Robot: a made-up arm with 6 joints. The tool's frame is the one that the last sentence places.
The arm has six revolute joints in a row. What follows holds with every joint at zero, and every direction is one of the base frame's. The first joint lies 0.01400 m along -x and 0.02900 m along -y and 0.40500 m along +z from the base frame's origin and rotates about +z. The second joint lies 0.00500 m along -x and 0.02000 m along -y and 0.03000 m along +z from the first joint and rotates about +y. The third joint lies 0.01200 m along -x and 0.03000 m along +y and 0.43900 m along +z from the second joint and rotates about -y. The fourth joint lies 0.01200 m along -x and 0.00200 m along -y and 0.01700 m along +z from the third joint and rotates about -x. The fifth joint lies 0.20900 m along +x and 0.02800 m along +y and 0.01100 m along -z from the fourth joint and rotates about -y. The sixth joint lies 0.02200 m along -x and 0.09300 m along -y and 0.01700 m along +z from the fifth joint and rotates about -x. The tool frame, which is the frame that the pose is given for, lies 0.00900 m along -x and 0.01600 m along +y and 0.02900 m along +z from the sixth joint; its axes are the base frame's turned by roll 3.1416, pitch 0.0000 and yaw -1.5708 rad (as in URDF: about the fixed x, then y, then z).
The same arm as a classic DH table. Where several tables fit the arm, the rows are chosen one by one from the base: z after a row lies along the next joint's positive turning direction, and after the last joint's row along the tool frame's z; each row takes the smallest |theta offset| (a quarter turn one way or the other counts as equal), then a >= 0, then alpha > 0; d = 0 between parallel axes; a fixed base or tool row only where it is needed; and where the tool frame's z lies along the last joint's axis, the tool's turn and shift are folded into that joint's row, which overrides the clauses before.
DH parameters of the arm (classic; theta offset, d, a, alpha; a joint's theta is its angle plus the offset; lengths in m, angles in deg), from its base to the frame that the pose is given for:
base (fixed): 64.23 0 -0.0322 0
joint 1: -64.23 0.435 -0.005 -90
joint 2: 88.43 0 -0.4392 180
joint 3: -1.57 -0.008 -0.017 90
joint 4: 0 -0.197 0.011 -90
joint 5: 0 0.065 -0.017 90
joint 6: -90 0.031 0.016 -90
tool (fixed): -180 -0.029 0 0

